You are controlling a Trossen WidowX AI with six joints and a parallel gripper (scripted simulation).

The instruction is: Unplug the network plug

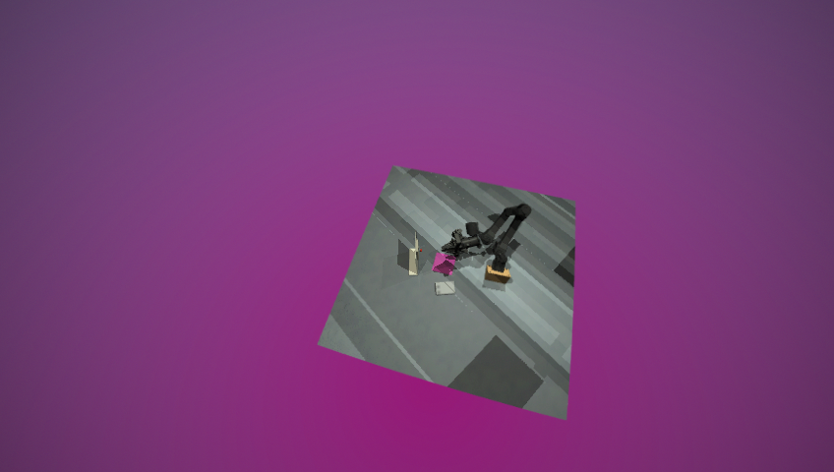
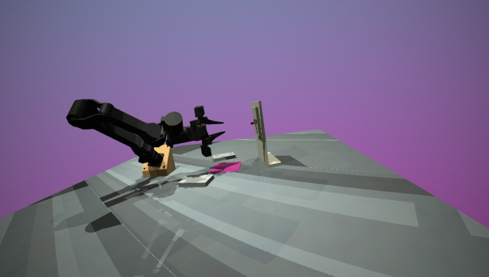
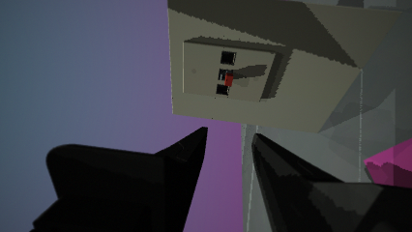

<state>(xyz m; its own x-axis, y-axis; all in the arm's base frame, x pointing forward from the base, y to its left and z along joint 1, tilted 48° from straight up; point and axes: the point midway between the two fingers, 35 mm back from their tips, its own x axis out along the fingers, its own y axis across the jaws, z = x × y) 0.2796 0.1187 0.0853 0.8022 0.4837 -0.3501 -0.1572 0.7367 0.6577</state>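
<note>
My gripper tip is now 110 mm short of the red plug and 50 mm to the right of it. Also, from my gripper tip: magenta marked square: 160 mm below, 20 mm behind, 10 mm to the left; beige upright panel: 130 mm ahead, 60 mm to the left, 60 mm below.
</note>
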